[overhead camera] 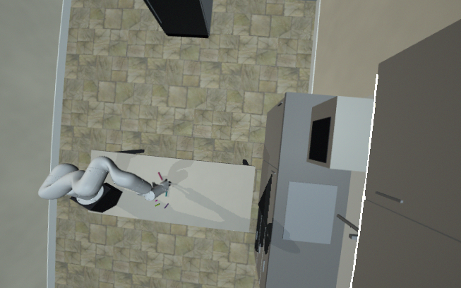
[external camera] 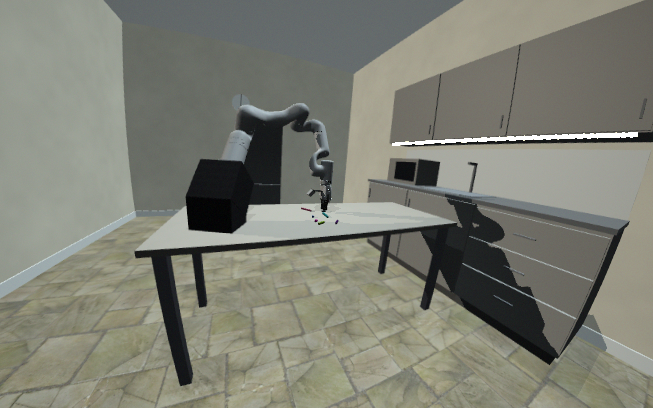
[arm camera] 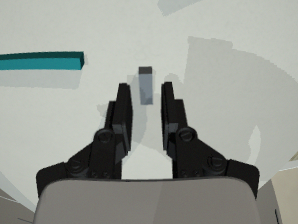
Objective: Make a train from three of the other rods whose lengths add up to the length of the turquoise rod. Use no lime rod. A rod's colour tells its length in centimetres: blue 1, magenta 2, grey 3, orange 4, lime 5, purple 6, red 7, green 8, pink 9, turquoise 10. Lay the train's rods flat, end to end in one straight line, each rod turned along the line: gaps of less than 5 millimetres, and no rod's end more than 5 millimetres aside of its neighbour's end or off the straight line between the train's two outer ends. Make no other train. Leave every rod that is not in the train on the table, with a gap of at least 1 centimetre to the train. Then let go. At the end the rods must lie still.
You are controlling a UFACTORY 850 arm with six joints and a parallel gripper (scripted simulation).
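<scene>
My gripper is now 3 cm above the grey rod. Also, from my hand: turquoise rod: 3 cm behind, 10 cm to the right, 3 cm below; then small blue rod: 12 cm behind, 12 cm to the right, 3 cm below; then pink rod: 11 cm behind, 6 cm to the left, 3 cm below.
</scene>
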